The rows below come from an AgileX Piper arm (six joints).
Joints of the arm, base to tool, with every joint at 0 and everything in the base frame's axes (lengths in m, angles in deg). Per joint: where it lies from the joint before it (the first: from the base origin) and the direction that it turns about. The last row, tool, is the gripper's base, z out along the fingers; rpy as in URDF.
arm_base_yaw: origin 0 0 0.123 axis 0 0 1
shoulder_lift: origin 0 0 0 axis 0 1 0
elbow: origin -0.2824 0 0.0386 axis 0 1 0
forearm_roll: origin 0.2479 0 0.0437 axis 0.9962 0 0.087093
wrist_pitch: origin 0 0 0 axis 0 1 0
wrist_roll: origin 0.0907 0 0.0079 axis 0.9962 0 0.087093
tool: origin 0 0 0 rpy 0 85.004 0
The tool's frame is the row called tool.
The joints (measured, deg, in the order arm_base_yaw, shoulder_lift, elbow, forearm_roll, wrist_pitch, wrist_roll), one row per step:
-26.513, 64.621, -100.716, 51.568, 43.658, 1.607
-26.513, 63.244, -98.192, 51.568, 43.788, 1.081
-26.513, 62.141, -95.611, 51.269, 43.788, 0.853
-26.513, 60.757, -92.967, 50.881, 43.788, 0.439
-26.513, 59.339, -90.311, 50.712, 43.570, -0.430
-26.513, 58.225, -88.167, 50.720, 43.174, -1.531
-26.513, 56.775, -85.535, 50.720, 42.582, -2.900
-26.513, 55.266, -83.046, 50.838, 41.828, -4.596
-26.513, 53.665, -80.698, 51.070, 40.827, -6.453
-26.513, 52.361, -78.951, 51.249, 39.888, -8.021
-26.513, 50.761, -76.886, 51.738, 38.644, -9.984
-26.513, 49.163, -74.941, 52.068, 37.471, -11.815
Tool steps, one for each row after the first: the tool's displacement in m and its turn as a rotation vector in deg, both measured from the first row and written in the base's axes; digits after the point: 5 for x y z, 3 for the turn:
-0.00236, 0.00131, -0.00735, -0.028, 1.068, 0.002
-0.00263, 0.00121, -0.01599, 0.201, 2.468, -0.212
-0.00478, 0.00199, -0.02443, 0.084, 3.687, -0.496
-0.00723, 0.00286, -0.03266, -0.312, 4.595, -0.816
-0.00905, 0.00338, -0.03920, -0.883, 5.098, -1.157
-0.01185, 0.00418, -0.04710, -1.636, 5.574, -1.645
-0.01541, 0.00528, -0.05413, -2.700, 5.685, -2.206
-0.01989, 0.00665, -0.06010, -3.911, 5.365, -2.902
-0.02389, 0.00778, -0.06420, -5.015, 4.882, -3.587
-0.02895, 0.00931, -0.06875, -6.225, 4.075, -4.382
-0.03420, 0.01086, -0.07312, -7.481, 3.310, -5.235

